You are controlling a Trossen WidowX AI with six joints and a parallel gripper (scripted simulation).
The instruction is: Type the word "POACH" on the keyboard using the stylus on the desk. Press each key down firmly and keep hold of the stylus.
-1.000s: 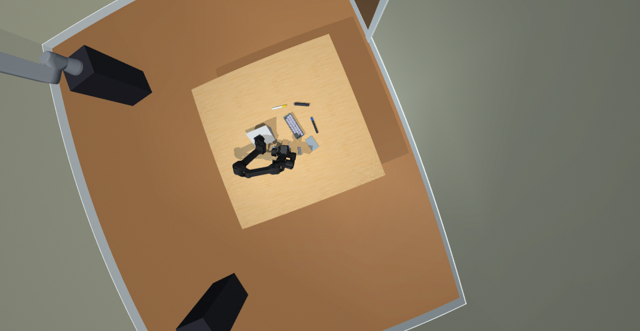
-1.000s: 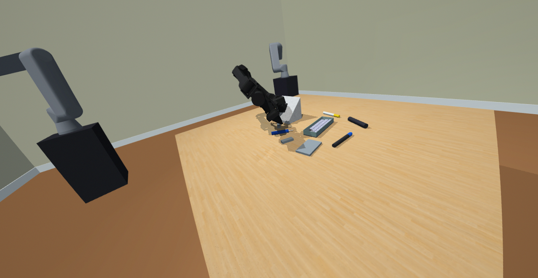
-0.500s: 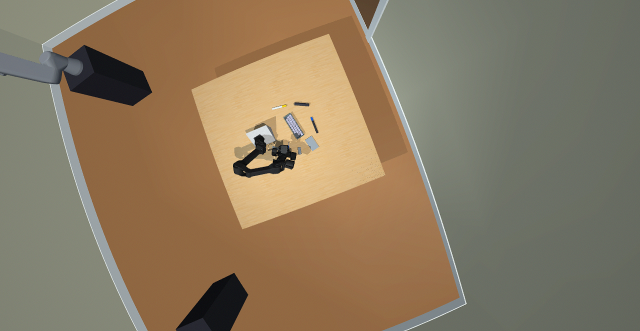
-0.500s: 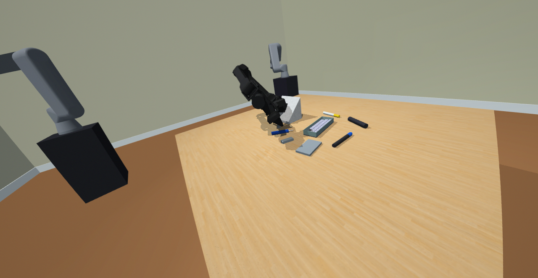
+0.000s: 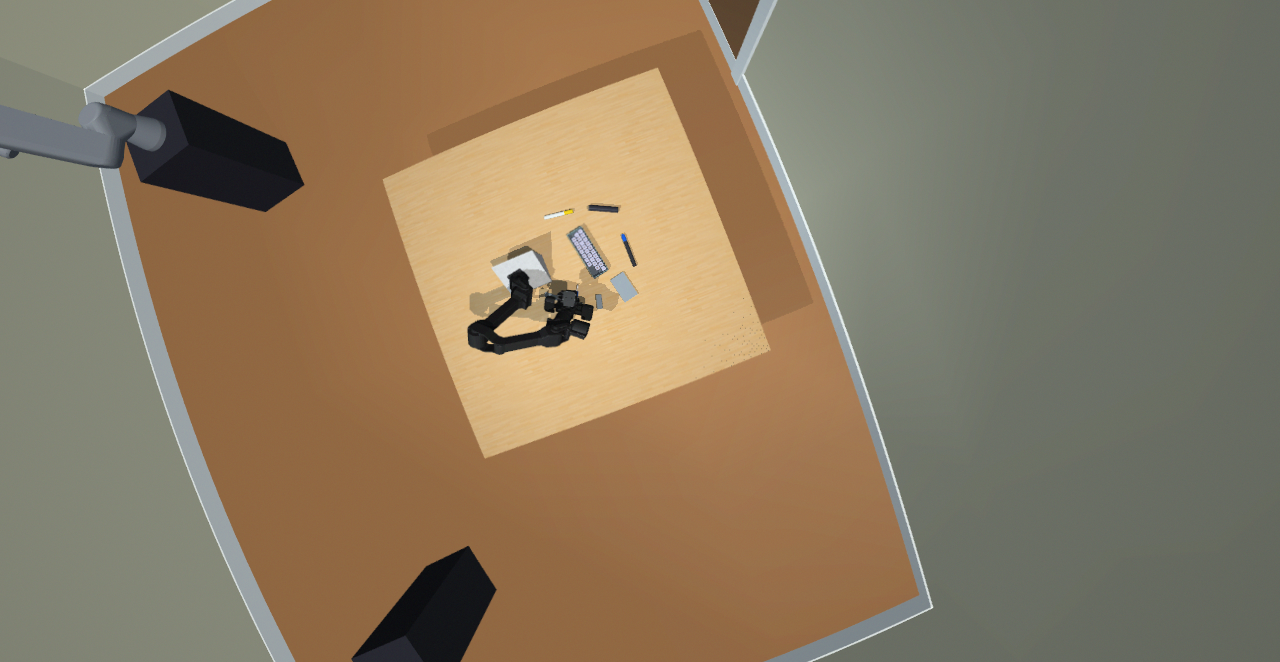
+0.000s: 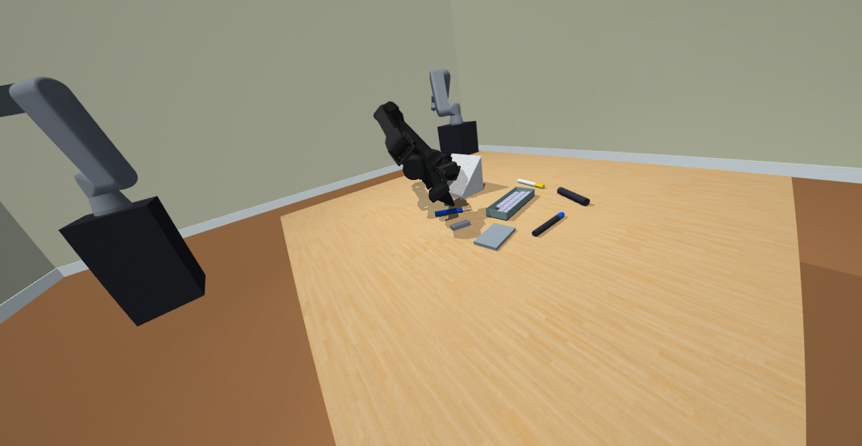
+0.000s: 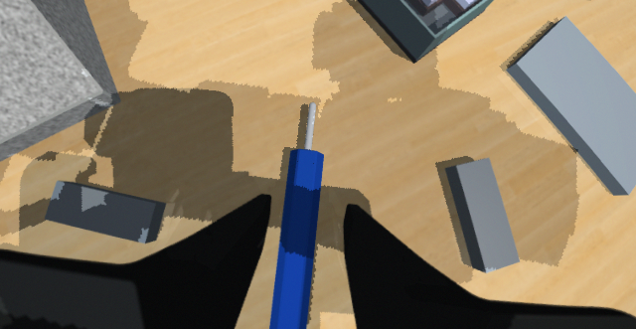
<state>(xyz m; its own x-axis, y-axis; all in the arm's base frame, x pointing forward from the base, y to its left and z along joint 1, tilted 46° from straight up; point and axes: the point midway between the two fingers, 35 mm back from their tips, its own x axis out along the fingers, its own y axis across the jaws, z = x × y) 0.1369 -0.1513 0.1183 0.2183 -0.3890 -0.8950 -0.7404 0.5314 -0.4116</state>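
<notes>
Now: the blue stylus 3 cm below my gripper tip, 1 cm to the left of it and 1 cm ahead of it. The rest, counted from my gripper tip: small grey block 8 cm ahead, 6 cm to the right, 3 cm below; flat grey plate 19 cm ahead, 6 cm to the right, 3 cm below; grey stylus tip 4 cm to the left, 3 cm below, 3 cm ahead.
</notes>
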